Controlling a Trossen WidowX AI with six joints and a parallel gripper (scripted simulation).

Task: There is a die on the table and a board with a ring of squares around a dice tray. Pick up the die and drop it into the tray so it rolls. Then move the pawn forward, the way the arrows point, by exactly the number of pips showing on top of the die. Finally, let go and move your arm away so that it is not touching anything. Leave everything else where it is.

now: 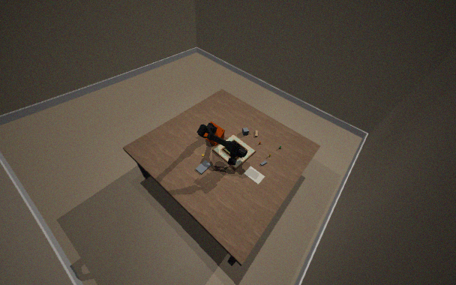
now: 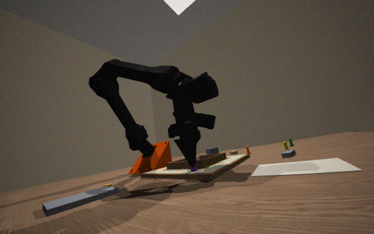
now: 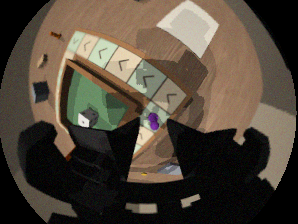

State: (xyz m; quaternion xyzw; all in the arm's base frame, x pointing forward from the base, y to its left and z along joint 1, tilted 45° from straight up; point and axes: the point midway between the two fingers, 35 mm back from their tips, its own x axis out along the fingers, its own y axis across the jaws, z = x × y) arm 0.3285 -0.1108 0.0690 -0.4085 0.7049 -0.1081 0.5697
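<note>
My gripper tip is 100 mm to the right of the white die and 60 mm past it. From my gripper tip the other things lie so: green dice tray (120 mm to the left, 60 mm behind, 20 mm below); then purple pawn (right at my gripper tip); then white sheet (220 mm ahead, 30 mm below, 20 mm to the left).
</note>
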